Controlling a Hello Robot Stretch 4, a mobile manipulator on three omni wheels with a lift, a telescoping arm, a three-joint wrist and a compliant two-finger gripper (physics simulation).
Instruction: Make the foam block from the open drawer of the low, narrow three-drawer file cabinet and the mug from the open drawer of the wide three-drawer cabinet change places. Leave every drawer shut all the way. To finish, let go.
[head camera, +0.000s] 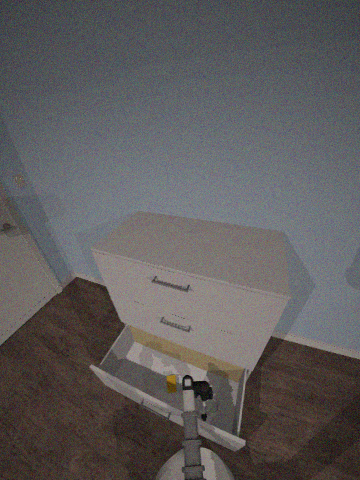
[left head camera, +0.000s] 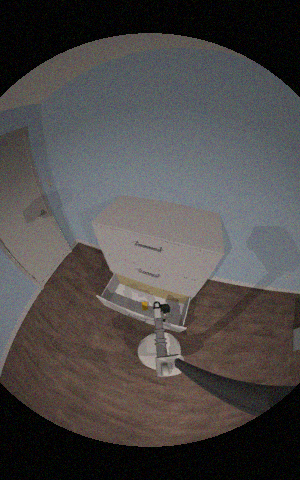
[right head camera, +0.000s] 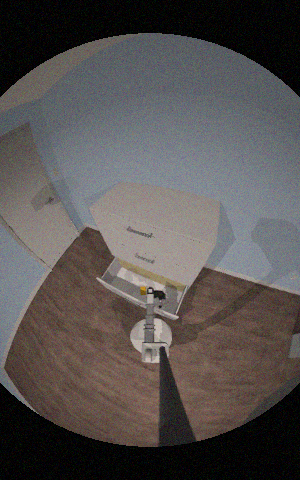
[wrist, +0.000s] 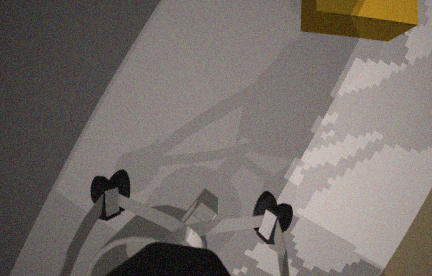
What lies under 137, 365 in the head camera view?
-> A drawer.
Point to the gripper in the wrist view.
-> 193, 197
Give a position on a drawer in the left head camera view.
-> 123, 294
